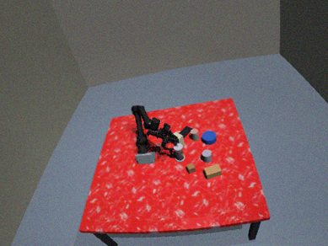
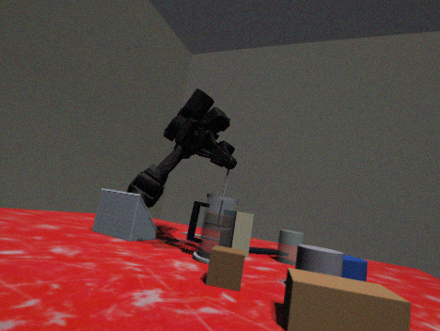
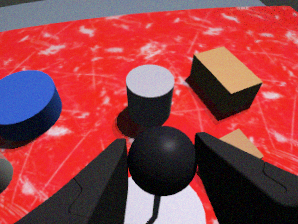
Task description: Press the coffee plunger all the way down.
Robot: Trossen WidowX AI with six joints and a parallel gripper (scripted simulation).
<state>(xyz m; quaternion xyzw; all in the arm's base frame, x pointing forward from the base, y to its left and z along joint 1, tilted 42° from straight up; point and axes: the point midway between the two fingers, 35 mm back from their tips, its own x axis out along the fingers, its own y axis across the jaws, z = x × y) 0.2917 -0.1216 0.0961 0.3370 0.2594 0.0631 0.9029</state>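
The coffee press is 110 mm below my gripper tip and 30 mm behind it. From my gripper tip the other things lie so: greenish cylinder 220 mm to the left, 170 mm below, 100 mm ahead; brown cube 190 mm below, 120 mm to the right, 80 mm ahead; beige block 160 mm below, 150 mm to the left, 30 mm behind.
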